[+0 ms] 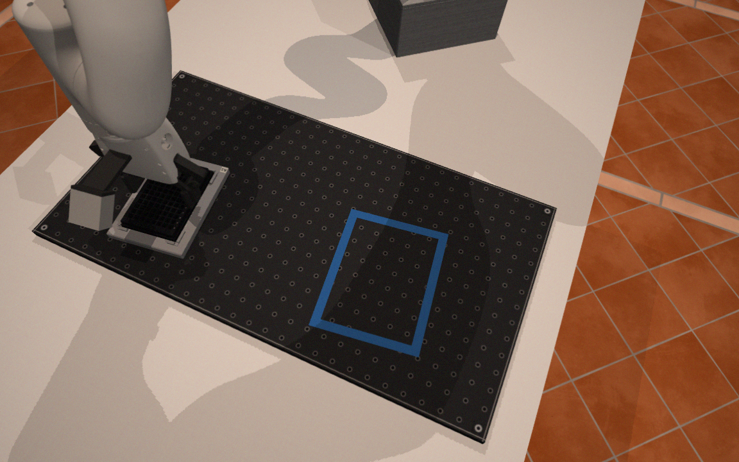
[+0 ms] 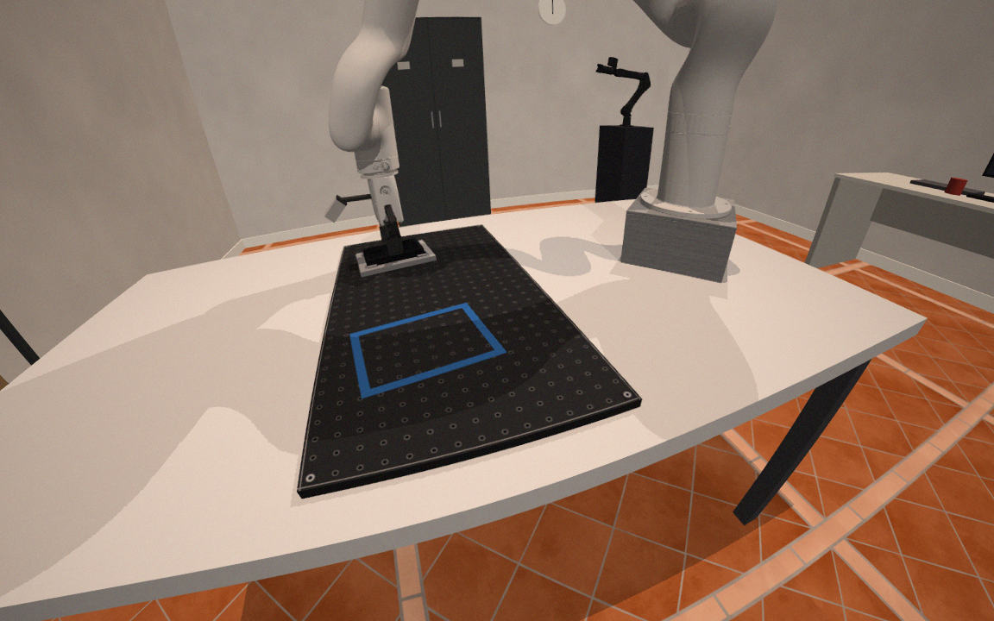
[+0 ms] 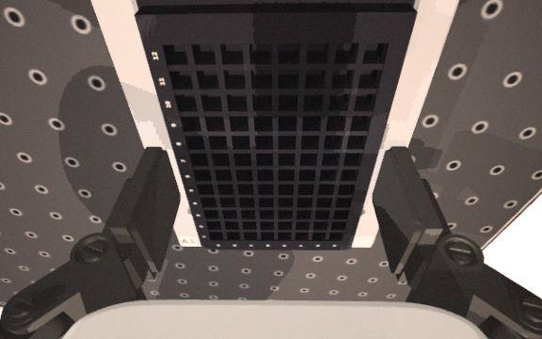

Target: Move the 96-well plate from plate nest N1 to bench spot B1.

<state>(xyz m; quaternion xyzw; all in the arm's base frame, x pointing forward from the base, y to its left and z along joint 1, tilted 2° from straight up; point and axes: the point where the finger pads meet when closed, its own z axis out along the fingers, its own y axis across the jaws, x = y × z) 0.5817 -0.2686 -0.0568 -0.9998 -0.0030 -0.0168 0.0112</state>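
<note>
My hand is 2 cm above the black 96-well plate. Round my hand: grey plate nest N1: 3 cm below.
</note>
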